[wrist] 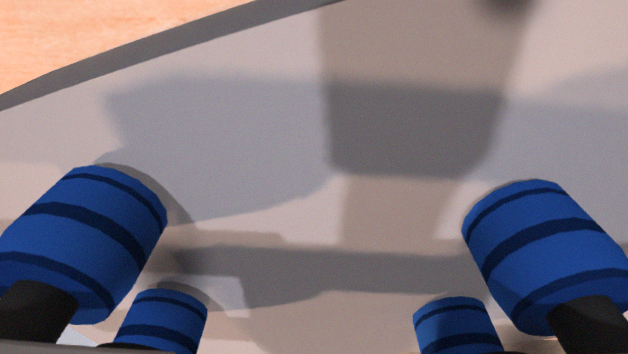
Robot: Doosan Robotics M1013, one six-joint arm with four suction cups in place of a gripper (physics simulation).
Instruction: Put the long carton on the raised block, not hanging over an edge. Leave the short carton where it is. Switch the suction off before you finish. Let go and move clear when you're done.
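A broad pale face fills most of the wrist view, close under the cups, with a dark grey band along its upper left edge. It looks like the top of the long carton, but its ends are out of view. My suction gripper shows as four blue ringed cups, two large and two small, at the lower left and lower right. The cups are very close to the pale face, and their shadows almost meet their rims. A small gap or light contact cannot be told apart. I see nothing held on them. The raised block and the short carton cannot be made out.
An orange wood-grained surface shows beyond the dark edge at the upper left. Broad overlapping shadows of the arm and tool lie across the pale face.
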